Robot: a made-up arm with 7 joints.
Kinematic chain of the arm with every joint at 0, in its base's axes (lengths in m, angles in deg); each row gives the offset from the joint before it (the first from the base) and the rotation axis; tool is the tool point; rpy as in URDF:
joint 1: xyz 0 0 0.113 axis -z
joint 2: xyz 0 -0.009 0.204 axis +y
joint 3: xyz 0 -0.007 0.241 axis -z
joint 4: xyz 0 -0.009 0.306 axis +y
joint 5: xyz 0 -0.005 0.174 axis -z
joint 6: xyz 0 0 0.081 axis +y
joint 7: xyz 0 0 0.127 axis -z
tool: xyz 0 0 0 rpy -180 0 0
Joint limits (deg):
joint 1: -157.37..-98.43
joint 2: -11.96..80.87
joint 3: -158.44..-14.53
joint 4: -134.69..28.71
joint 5: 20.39..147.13
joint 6: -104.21..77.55
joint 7: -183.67..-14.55
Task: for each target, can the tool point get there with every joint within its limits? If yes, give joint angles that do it. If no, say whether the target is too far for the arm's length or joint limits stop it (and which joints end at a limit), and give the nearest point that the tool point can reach.
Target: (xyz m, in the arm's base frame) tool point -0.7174 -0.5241 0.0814
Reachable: no: joint limits stop it (at a limit: joint 1, joint 2, joint 4, joint 5, joint 6) | nearest point -0.7678 0.0911 0.3458 | short by 0.671 m
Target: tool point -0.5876 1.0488 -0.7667
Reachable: no: too far | nearest point -0.3577 0.6385 0.0824 | short by 0.971 m
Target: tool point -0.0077 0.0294 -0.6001
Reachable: no: joint limits stop it (at a limit: joint 2, joint 3) | nearest point -0.0926 0.3535 0.0759 | short by 0.754 m
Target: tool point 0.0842 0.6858 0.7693
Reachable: yes | joints -107.74 50.63 -81.42 -40.24 126.54 47.02 -119.02
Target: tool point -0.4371 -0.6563 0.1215
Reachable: no: joint limits stop it (at a limit: joint 1, joint 2, joint 3, joint 4) | nearest point 0.0298 -0.2932 0.5649 | short by 0.739 m
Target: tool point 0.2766 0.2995 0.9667
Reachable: yes | joints -109.16 21.57 -86.44 -72.60 109.13 -26.10 -75.90
